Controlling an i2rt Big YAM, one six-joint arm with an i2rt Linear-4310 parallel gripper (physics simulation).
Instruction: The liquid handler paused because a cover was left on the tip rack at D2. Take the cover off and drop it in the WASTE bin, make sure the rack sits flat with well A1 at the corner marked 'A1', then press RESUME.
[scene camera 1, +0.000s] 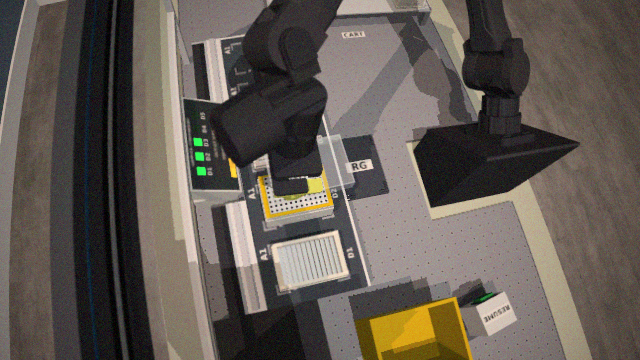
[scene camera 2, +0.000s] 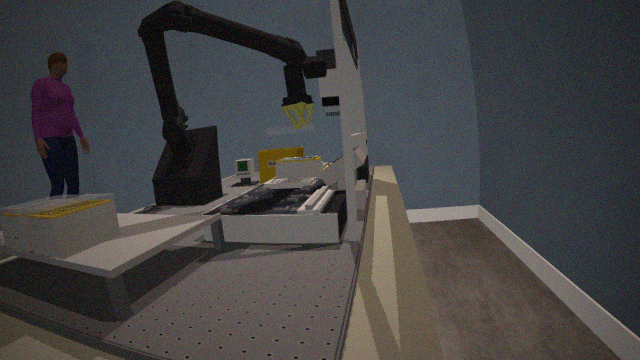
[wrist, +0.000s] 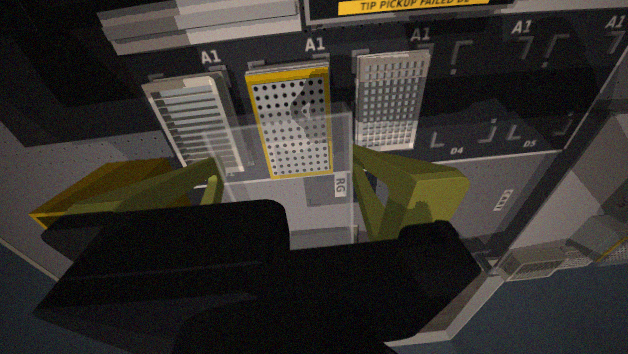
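Seen in the pictures: gripper, between the fingertips: (scene camera 1: 286, 173) (scene camera 2: 302, 128) (wrist: 286, 157); arm's base, origin of its link: (scene camera 1: 498, 136) (scene camera 2: 185, 150).
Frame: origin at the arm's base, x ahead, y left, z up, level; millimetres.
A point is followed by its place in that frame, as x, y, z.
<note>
My gripper (scene camera 1: 295, 192) (scene camera 2: 298, 125) @(425, -7, 29) (wrist: 286, 157) @(425, -7, 29) has its yellow-green fingers wide apart, shut on the clear cover (scene camera 1: 336, 160) @(344, -5, 41) (scene camera 2: 290, 131) @(397, -50, 22) (wrist: 343, 135) @(441, -45, 42). The cover hangs roughly level, well above the tip rack (scene camera 1: 300, 207) @(407, 28, -60) (scene camera 2: 299, 166) @(416, -49, -81) (wrist: 295, 100) @(441, -13, -59) and apart from it. The yellow-rimmed rack stands at D2, seemingly flat, beside its 'A1' mark (wrist: 315, 44) @(486, -42, -123); which well is A1 I cannot tell. The yellow WASTE bin (scene camera 1: 462, 325) @(195, 308, -41) (scene camera 2: 282, 152) @(293, 251, -53) (wrist: 125, 175) @(352, 286, -123) stands past D1. The white RESUME box (scene camera 1: 495, 314) @(109, 317, -72) (scene camera 2: 244, 167) @(119, 280, -102) with a green top is beside the bin.
A ribbed trough (scene camera 1: 310, 260) @(409, 117, -108) (wrist: 195, 120) @(424, 124, -108) is at D1, and a well plate (wrist: 390, 100) @(414, -130, -110) is at D3. A dark RG pad (scene camera 1: 367, 175) @(231, -40, -168) lies beside the deck. A status panel (scene camera 1: 212, 150) @(541, -119, -57) stands behind it. Another yellow-topped rack (scene camera 2: 60, 225) @(207, -738, -70) is on the raised cart shelf (scene camera 2: 150, 245) @(315, -661, -116).
</note>
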